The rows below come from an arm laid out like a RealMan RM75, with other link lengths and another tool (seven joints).
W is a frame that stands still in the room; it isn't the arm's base.
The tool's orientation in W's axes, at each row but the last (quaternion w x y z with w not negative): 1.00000 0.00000 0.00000 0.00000; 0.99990 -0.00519 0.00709 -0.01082; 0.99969 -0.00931 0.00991 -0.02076; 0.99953 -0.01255 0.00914 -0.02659; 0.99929 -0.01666 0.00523 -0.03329; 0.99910 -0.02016 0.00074 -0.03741
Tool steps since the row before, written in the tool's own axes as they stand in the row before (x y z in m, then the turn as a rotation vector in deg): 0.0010 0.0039 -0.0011 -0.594 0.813 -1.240; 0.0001 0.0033 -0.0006 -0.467 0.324 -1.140; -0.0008 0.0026 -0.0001 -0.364 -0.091 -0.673; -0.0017 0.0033 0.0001 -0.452 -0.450 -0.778; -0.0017 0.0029 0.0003 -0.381 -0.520 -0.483; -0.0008 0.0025 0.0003 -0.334 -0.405 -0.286
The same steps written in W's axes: 0.0010 0.0039 -0.0011 -0.594 0.813 -1.240; 0.0002 0.0033 -0.0006 -0.476 0.322 -1.137; -0.0007 0.0026 -0.0001 -0.381 -0.088 -0.664; -0.0015 0.0034 0.0000 -0.490 -0.444 -0.758; -0.0015 0.0030 0.0002 -0.420 -0.509 -0.462; -0.0006 0.0026 0.0002 -0.364 -0.390 -0.269
